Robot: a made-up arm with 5 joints.
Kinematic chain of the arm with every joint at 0, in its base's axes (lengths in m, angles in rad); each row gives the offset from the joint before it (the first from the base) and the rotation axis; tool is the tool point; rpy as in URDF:
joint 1: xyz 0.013 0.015 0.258 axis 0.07 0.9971 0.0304
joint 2: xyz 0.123 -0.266 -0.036 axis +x
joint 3: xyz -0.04 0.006 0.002 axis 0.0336 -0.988 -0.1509
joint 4: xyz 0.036 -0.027 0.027 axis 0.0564 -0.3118 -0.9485
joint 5: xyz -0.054 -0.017 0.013 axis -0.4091 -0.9 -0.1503
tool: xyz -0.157 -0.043 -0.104 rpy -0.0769 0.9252 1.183
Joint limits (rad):
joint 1: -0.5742..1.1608
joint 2: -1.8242..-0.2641
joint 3: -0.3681..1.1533
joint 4: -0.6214..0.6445
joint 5: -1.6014..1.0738
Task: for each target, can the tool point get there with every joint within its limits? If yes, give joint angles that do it. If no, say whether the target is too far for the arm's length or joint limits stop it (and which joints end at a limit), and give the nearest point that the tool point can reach.
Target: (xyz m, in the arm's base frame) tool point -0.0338 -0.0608 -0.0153
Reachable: no: joint limits stop it (at a limit: joint 2, joint 3, joint 4) | nearest point -0.0371 -0.1987 0.0219 | short by 0.143 m
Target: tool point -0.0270 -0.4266 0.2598
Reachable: yes | joints 0.5982 -1.0128 0.7305 -0.2802 -0.2020
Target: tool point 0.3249 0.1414 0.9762
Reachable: no: too far | nearest point 0.0990 -0.1167 0.4786 | short by 0.604 m
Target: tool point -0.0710 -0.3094 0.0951
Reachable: yes | joints 0.4472 -0.4251 0.1715 0.5454 0.4172
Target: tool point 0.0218 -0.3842 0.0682
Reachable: yes | joints 0.5174 -0.7694 0.7947 0.4090 0.5054
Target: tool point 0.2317 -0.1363 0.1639
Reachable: no: joint limits stop it (at a limit: joint 1, joint 3, joint 4, joint 5) | nearest point 0.2463 -0.1232 0.2127 | short by 0.053 m
